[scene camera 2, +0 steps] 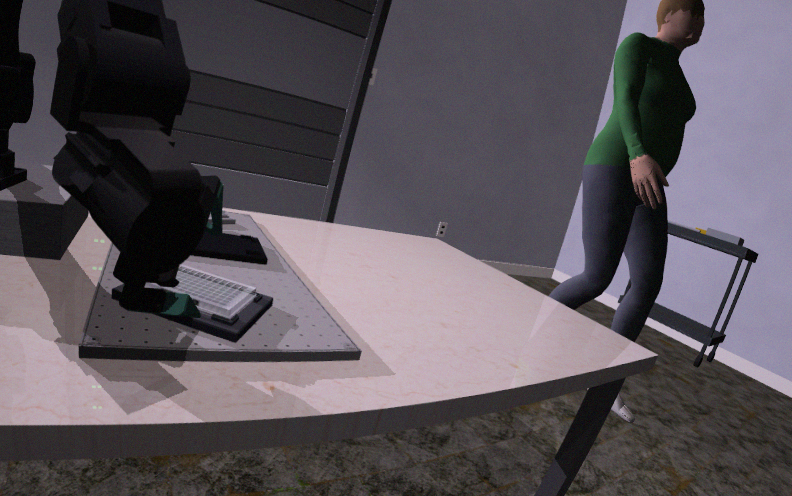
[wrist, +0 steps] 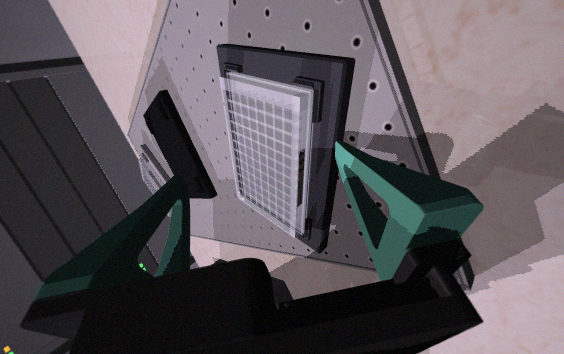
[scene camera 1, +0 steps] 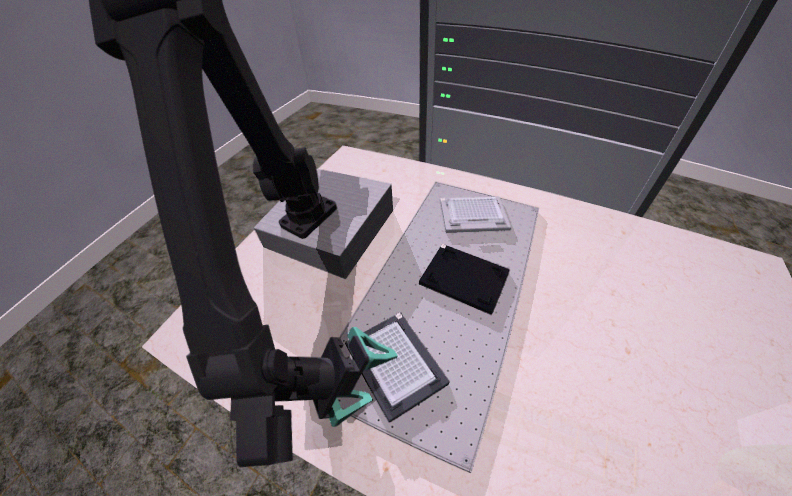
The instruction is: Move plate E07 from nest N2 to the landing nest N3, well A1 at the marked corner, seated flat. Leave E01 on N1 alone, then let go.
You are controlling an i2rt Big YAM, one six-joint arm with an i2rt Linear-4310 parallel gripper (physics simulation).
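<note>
A clear-white well plate (scene camera 1: 403, 365) (scene camera 2: 216, 289) (wrist: 265, 145) lies in the dark grey front nest (scene camera 1: 416, 397) (scene camera 2: 251, 318) (wrist: 332, 100). The black middle nest (scene camera 1: 465, 279) (scene camera 2: 239, 248) (wrist: 175, 145) holds no plate and has a small white tag at one corner. Another white plate (scene camera 1: 474, 209) (wrist: 152, 172) lies in the light grey back nest (scene camera 1: 478, 226). Plate and nest names are not readable. My gripper (scene camera 1: 382, 375) (scene camera 2: 207, 272) (wrist: 259, 164) is open and empty, tilted low at the front plate's left side in scene camera 1. Contact cannot be judged.
The nests stand on a perforated grey board (scene camera 1: 455, 403) (scene camera 2: 315, 338) (wrist: 300, 45). The arm base stands on a grey block (scene camera 1: 356, 204) behind left. A server rack (scene camera 1: 427, 116) stands behind the table. A person (scene camera 2: 642, 116) stands beyond the table, near a cart (scene camera 2: 710, 245).
</note>
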